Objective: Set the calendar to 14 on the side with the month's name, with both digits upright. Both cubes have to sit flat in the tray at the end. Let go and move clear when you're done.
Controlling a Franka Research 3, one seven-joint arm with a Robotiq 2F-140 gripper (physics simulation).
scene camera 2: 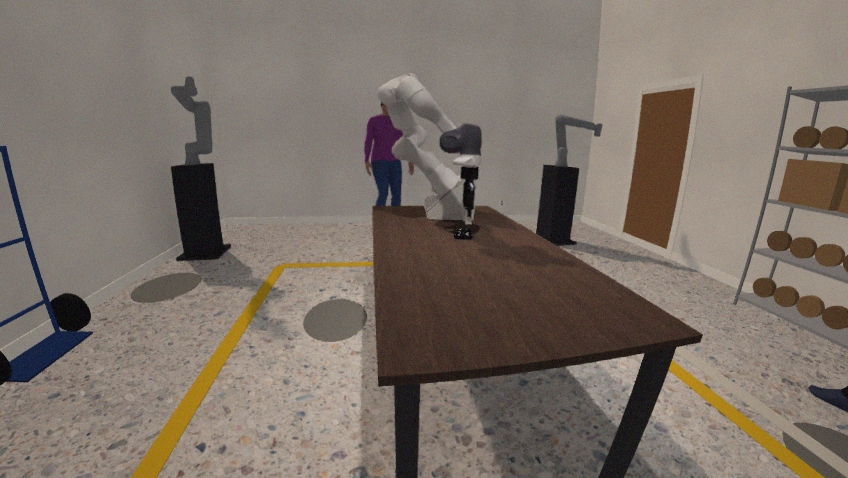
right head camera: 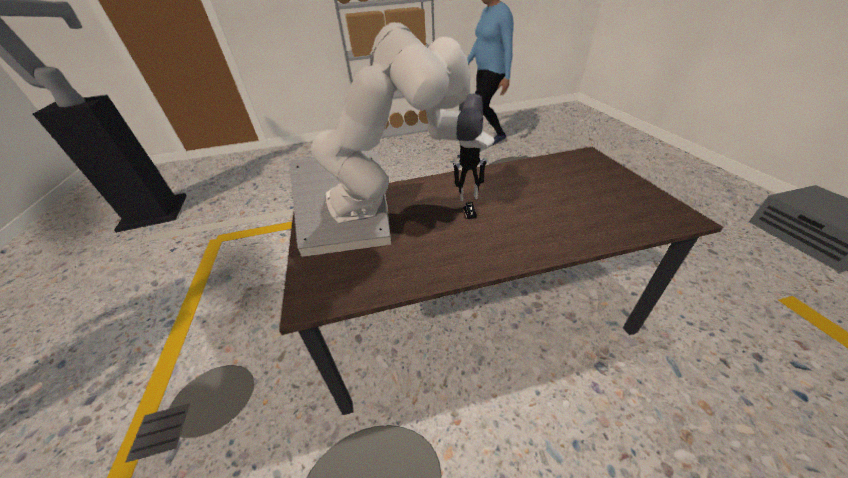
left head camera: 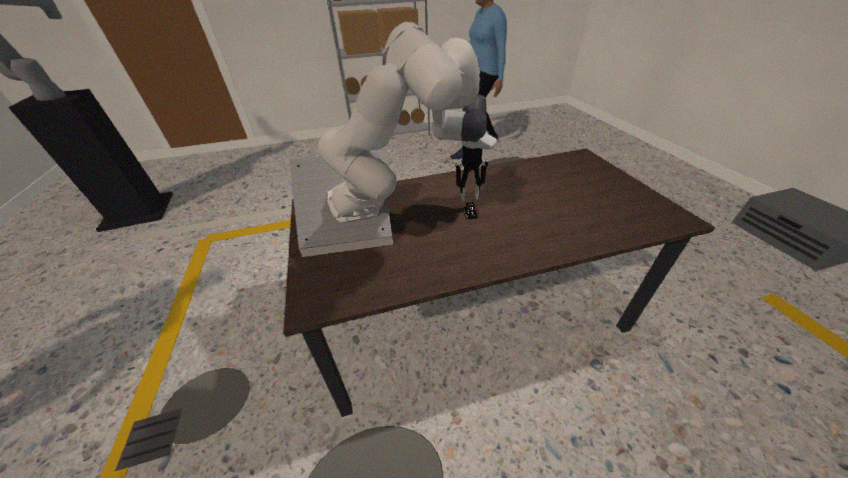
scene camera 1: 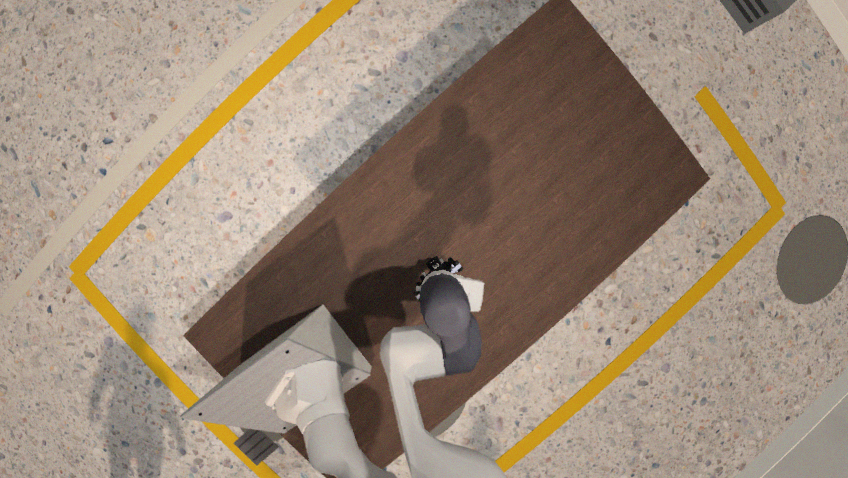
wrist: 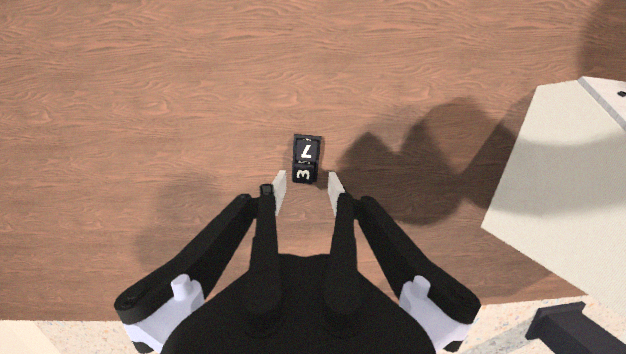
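Note:
The small black calendar (left head camera: 470,210) (right head camera: 469,210) (scene camera 2: 462,233) stands on the table. In the wrist view one cube (wrist: 306,150) shows a white 7 on top, and the other cube (wrist: 303,173), nearer the gripper, shows a white 3 on top, turned sideways. Both are in the dark tray (wrist: 307,136). The digits on the upright faces and the month's name are too small to read. My gripper (wrist: 307,180) (left head camera: 469,198) (right head camera: 468,197) is partly open and empty, above the calendar, its fingertips apart on either side near the 3 cube in the wrist view.
The arm's base stands on a grey plate (left head camera: 344,234) (right head camera: 344,236) at one end of the brown table (left head camera: 534,249) (right head camera: 534,243) (scene camera 1: 564,130) (scene camera 2: 492,308). A person in blue (left head camera: 488,41) (right head camera: 494,41) stands behind the table.

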